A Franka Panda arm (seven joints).
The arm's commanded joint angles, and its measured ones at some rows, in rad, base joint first. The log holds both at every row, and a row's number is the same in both.
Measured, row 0: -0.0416 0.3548 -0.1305 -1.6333 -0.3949 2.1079 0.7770
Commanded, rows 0 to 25: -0.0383 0.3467 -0.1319 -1.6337 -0.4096 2.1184 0.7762; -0.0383 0.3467 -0.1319 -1.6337 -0.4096 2.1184 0.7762; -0.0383 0.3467 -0.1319 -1.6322 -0.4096 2.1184 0.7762; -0.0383 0.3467 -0.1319 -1.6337 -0.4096 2.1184 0.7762; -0.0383 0.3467 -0.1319 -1.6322 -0.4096 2.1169 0.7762; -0.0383 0.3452 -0.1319 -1.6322 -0.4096 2.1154 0.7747; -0.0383 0.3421 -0.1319 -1.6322 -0.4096 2.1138 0.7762; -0.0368 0.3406 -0.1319 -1.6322 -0.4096 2.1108 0.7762; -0.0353 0.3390 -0.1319 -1.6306 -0.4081 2.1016 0.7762; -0.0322 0.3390 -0.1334 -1.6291 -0.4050 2.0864 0.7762; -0.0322 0.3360 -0.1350 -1.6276 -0.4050 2.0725 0.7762; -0.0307 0.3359 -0.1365 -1.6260 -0.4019 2.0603 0.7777; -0.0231 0.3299 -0.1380 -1.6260 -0.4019 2.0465 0.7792; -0.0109 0.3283 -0.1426 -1.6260 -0.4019 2.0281 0.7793; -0.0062 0.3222 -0.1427 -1.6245 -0.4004 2.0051 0.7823; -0.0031 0.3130 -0.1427 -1.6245 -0.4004 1.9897 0.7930; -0.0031 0.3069 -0.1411 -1.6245 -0.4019 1.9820 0.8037; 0.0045 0.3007 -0.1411 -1.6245 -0.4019 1.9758 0.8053; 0.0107 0.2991 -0.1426 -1.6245 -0.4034 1.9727 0.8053; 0.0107 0.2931 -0.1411 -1.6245 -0.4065 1.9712 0.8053; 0.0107 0.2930 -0.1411 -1.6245 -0.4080 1.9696 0.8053; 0.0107 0.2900 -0.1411 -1.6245 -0.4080 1.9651 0.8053; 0.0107 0.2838 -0.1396 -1.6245 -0.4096 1.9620 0.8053; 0.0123 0.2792 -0.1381 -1.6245 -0.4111 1.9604 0.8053; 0.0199 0.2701 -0.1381 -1.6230 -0.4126 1.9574 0.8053; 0.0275 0.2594 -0.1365 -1.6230 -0.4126 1.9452 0.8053
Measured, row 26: 0.0041 0.2976 -0.1355 -1.6193 -0.3949 1.9796 0.7871
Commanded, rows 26 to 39: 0.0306 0.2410 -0.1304 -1.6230 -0.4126 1.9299 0.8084; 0.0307 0.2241 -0.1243 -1.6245 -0.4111 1.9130 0.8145; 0.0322 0.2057 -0.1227 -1.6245 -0.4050 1.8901 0.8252; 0.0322 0.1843 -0.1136 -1.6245 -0.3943 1.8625 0.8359; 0.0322 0.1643 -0.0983 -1.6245 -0.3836 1.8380 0.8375; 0.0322 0.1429 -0.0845 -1.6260 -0.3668 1.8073 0.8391; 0.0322 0.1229 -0.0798 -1.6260 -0.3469 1.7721 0.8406; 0.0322 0.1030 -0.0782 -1.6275 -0.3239 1.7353 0.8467; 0.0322 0.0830 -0.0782 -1.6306 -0.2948 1.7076 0.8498; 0.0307 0.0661 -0.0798 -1.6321 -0.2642 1.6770 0.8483; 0.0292 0.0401 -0.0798 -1.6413 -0.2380 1.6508 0.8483; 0.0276 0.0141 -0.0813 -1.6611 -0.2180 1.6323 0.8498; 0.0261 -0.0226 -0.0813 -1.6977 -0.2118 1.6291 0.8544; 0.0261 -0.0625 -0.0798 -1.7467 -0.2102 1.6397 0.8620
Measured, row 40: 0.0331 0.0516 -0.0863 -1.6264 -0.2376 1.6439 0.8302
